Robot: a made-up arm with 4 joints. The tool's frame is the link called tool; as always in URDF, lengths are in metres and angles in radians. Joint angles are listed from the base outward. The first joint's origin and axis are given. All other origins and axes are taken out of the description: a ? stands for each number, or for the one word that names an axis. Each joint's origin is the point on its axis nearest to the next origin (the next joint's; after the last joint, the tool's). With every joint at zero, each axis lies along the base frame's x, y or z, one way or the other. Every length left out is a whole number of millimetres.
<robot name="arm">
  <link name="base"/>
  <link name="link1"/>
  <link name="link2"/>
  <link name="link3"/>
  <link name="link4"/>
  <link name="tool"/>
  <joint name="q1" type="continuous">
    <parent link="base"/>
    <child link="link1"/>
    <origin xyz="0.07 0 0.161"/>
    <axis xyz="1 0 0"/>
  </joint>
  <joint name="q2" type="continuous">
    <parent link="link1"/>
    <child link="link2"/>
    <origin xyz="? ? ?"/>
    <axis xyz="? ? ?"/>
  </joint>
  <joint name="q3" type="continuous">
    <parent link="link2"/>
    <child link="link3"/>
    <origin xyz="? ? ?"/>
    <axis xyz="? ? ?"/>
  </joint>
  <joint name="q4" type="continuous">
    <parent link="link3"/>
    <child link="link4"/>
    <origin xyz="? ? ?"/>
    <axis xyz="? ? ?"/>
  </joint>
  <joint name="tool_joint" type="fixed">
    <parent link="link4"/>
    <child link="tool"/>
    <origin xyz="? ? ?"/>
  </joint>
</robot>
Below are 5 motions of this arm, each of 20 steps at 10 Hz.
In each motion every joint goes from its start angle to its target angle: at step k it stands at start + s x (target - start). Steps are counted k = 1, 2, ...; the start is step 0. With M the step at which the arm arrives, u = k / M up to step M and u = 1 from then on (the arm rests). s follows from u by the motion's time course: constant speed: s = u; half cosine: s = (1 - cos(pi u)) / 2; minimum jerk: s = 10 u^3 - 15 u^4 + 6 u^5.
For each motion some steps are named. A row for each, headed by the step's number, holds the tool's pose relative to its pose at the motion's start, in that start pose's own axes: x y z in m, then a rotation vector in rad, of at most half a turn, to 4 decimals.
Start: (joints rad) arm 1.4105 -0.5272 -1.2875 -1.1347
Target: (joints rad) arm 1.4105 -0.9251 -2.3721 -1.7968
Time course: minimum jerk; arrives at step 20
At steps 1, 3, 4, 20:
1: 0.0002 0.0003 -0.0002 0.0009 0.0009 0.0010
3: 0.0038 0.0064 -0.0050 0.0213 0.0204 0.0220
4: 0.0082 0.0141 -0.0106 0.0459 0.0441 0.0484
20: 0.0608 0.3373 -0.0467 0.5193 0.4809 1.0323

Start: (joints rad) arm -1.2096 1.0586 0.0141 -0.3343
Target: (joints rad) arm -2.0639 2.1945 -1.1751 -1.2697
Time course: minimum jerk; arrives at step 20
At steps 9, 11, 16, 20:
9: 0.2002 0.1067 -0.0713 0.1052 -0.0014 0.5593
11: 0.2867 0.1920 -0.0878 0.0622 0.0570 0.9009
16: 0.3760 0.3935 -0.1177 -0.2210 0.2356 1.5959
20: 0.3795 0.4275 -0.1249 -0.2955 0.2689 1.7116

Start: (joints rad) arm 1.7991 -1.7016 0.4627 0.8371
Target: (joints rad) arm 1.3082 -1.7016 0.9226 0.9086
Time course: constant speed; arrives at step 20
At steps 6, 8, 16, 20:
6: 0.0063 0.0732 0.0748 -0.1728 0.0527 0.0056
8: 0.0114 0.0994 0.0976 -0.2285 0.0742 0.0095
16: 0.0473 0.2109 0.1763 -0.4394 0.1793 0.0354
20: 0.0742 0.2690 0.2068 -0.5364 0.2430 0.0540

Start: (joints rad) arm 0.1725 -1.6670 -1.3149 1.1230
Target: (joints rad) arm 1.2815 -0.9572 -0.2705 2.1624
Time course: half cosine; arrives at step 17
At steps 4, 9, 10, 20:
4: 0.1080 -0.0337 -0.0050 0.0711 -0.0275 0.1825
9: 0.4173 -0.1025 -0.1413 0.5513 -0.2072 0.5828
10: 0.4711 -0.1114 -0.1914 0.6923 -0.2625 0.6177
20: 0.6158 -0.1313 -0.4429 1.2888 -0.5315 0.5261

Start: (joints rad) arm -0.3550 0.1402 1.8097 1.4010
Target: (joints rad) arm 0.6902 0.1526 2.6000 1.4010
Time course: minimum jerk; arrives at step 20
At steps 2, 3, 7, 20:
2: -0.0024 0.0025 -0.0002 0.0005 0.0012 -0.0020
3: -0.0074 0.0080 -0.0005 0.0017 0.0039 -0.0063
7: -0.0569 0.0758 -0.0028 0.0181 0.0337 -0.0552
20: -0.0998 0.3585 0.0163 0.1182 0.1241 -0.2285

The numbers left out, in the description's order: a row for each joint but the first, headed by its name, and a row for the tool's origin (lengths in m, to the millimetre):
q2: xyz 0 -0.226 0.264, axis 0 -1 0
q3: xyz -0.288 0 0.062, axis -1 0 0
q4: xyz 0 -0.191 -0.062, axis 0 -1 0
tool: xyz 0.083 0 0.014

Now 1 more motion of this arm.
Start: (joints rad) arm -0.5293 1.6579 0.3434 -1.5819
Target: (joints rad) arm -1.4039 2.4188 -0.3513 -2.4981
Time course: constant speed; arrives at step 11
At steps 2, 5, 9, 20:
2: 0.0647 0.0393 0.0651 -0.1265 -0.0102 0.1391
5: 0.1434 0.1288 0.1721 -0.3977 -0.0023 0.3299
9: 0.1996 0.3050 0.2990 -0.8900 0.0316 0.4963
20: 0.2047 0.4117 0.3418 -1.1779 0.0443 0.5234

